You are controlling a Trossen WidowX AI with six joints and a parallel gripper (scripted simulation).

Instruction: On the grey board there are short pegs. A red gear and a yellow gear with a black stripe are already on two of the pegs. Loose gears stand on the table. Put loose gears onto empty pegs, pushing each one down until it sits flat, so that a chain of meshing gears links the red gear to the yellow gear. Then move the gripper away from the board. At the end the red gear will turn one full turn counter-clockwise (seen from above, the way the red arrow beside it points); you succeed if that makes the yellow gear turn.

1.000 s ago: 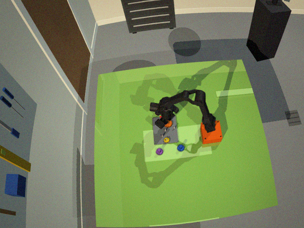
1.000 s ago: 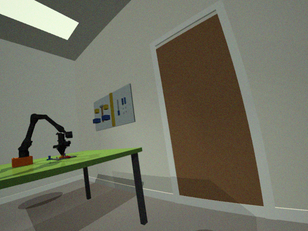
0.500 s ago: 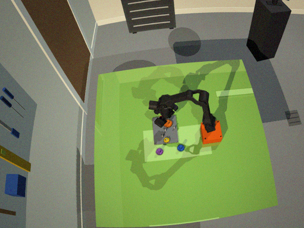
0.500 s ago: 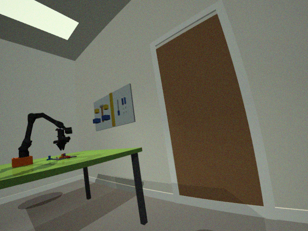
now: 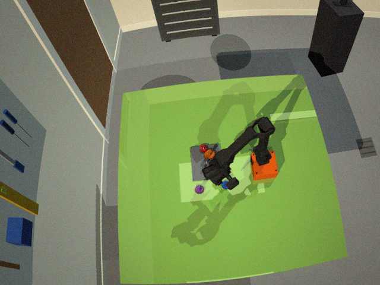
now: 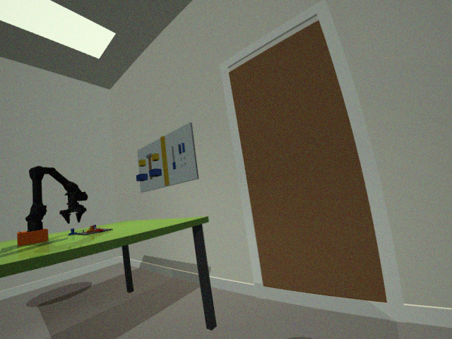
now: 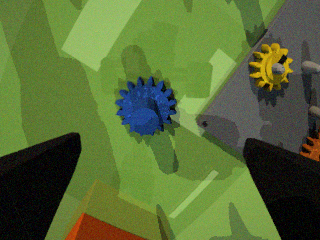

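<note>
The blue gear lies 10 mm behind my gripper tip, 10 mm to the left of it and 60 mm below it. Round my gripper tip: yellow gear: 70 mm ahead, 80 mm to the right, 60 mm below; then purple gear: 140 mm ahead, 10 mm to the right, 60 mm below; then board: 60 mm ahead, 160 mm to the right, 80 mm below.
</note>
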